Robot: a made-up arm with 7 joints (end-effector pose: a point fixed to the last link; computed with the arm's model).
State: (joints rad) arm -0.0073 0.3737 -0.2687 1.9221 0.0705 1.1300 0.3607
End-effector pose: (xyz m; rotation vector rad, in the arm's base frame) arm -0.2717 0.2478 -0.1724 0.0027 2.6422 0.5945
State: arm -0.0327 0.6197 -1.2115 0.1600 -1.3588 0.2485 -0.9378
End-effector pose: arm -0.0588 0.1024 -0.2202 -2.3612 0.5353 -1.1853
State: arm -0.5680 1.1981 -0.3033 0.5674 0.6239 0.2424 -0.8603
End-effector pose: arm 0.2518 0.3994 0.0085 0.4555 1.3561 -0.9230
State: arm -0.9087 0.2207 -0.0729 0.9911 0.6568 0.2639 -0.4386
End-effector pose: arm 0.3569 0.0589 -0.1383 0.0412 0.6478 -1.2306
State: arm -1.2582 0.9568 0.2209 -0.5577 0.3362 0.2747 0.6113
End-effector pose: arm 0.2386 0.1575 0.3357 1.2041 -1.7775 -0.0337
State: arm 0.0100 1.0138 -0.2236 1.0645 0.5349 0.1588 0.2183
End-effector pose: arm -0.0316 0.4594 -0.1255 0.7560 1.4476 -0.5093
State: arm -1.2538 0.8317 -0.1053 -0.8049 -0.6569 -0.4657 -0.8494
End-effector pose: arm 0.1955 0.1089 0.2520 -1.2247 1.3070 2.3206
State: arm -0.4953 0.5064 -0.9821 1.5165 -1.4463 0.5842 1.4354
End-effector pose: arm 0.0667 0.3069 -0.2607 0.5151 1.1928 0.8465
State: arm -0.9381 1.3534 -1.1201 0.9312 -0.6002 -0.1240 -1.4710
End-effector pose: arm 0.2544 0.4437 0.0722 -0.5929 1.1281 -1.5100
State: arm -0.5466 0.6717 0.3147 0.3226 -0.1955 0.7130 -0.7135
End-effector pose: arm 0.2853 0.3045 -0.0413 -0.6285 0.0992 -0.9277
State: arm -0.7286 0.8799 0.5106 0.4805 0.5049 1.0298 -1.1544
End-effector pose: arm 0.2840 0.4037 0.0570 -0.6024 0.3547 -0.5339
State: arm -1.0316 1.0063 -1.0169 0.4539 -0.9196 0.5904 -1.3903
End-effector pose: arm 0.3589 0.2547 -0.0159 -1.2445 0.8958 -1.7807
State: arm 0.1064 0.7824 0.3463 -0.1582 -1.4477 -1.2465 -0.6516
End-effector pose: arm 0.0311 0.3381 0.0114 0.2556 -1.7242 -1.0244
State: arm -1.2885 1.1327 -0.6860 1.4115 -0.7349 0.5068 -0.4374
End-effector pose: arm 0.3287 0.4480 0.1018 -0.3971 0.1894 -0.2900
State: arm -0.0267 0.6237 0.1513 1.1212 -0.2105 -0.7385 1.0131
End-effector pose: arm -0.0045 0.3370 -0.1726 0.5781 -0.1447 0.3507
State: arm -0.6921 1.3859 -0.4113 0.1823 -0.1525 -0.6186 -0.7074
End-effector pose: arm 0.2487 0.3160 0.1197 0.8250 0.2776 -2.0145
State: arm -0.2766 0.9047 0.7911 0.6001 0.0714 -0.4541 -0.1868
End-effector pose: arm 0.1428 0.4277 0.0316 0.6246 -0.3244 -0.4821
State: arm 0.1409 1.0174 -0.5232 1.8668 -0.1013 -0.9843 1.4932
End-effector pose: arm -0.1527 0.4543 -0.0168 1.4575 0.4484 -0.0689
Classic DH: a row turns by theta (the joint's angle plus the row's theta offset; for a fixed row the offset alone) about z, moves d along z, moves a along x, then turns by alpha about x. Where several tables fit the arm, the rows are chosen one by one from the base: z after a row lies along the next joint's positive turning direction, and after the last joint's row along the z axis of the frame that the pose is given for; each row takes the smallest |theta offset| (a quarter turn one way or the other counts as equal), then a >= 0, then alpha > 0; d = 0 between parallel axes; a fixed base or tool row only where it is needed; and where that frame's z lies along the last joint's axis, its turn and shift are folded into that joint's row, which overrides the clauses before.
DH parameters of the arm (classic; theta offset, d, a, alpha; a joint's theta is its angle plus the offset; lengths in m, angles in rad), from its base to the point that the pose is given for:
base (fixed): -0.071 0.199 -0.0212 -1.3004
joint 1: -1.3111 0.0706 -0.0213 -1.5708
joint 2: 1.2915 -0.0172 0.0137 1.5708
joint 3: 1.5708 -0.2868 0.016 -1.5708
joint 4: 1.5708 -0.02 0.04 1.5708
joint 5: 0 0.1554 0.0031 -1.5708
joint 6: -1.5708 0.009 0.0542 1.5708
joint 7: 0.5648 0.0484 -0.0017 -0.5912
tool (fixed): -1.4198 -0.0219 0 0

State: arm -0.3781 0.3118 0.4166 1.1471 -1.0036 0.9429 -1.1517
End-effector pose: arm 0.1010 0.1862 -0.2762 -2.3167 -0.5916 -0.3383
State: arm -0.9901 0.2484 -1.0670 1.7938 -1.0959 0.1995 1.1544
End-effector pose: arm 0.2986 0.1946 -0.1835 0.5073 0.4676 0.4018
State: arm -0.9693 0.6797 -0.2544 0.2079 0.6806 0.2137 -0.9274
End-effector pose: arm 0.3814 0.1356 0.0610 0.7206 0.5595 -1.5067
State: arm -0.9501 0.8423 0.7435 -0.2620 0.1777 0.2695 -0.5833
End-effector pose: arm 0.2418 0.2926 0.2568 0.7982 -0.7973 -0.7615
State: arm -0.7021 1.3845 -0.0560 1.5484 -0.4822 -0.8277 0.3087
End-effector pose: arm 0.1331 0.5091 0.1311 0.8899 -0.4411 0.0745
